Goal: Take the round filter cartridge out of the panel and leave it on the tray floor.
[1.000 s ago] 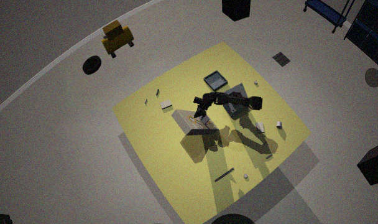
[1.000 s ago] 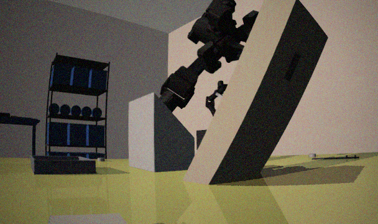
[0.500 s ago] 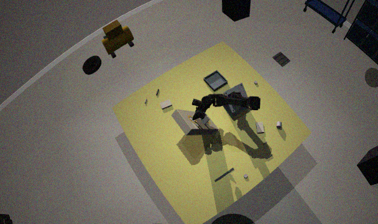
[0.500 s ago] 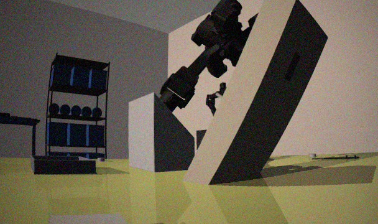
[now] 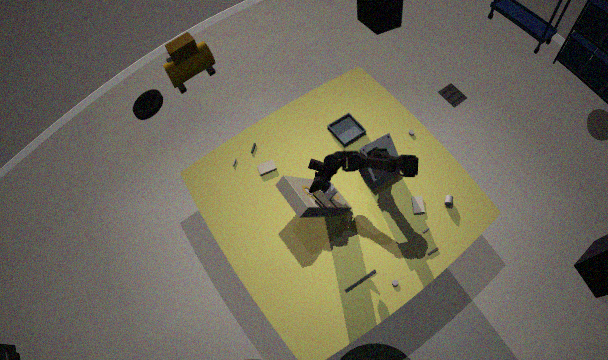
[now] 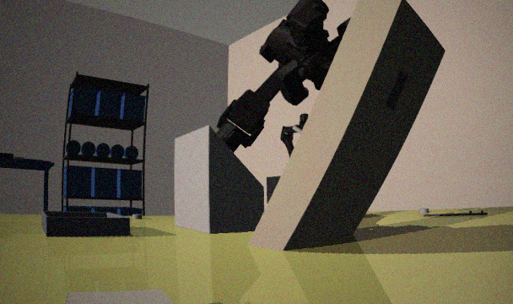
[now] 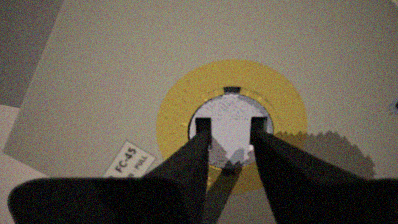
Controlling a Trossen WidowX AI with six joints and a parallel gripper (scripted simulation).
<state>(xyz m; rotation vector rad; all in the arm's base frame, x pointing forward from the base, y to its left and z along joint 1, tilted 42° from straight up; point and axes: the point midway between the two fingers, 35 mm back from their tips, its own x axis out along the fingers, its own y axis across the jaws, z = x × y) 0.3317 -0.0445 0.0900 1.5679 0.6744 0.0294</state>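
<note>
My gripper tip is 20 mm short of the round filter cartridge and 10 mm above it. Round my gripper tip: tray: 390 mm behind, 320 mm to the right, 230 mm below; then service panel: 90 mm below, 30 mm behind.
</note>
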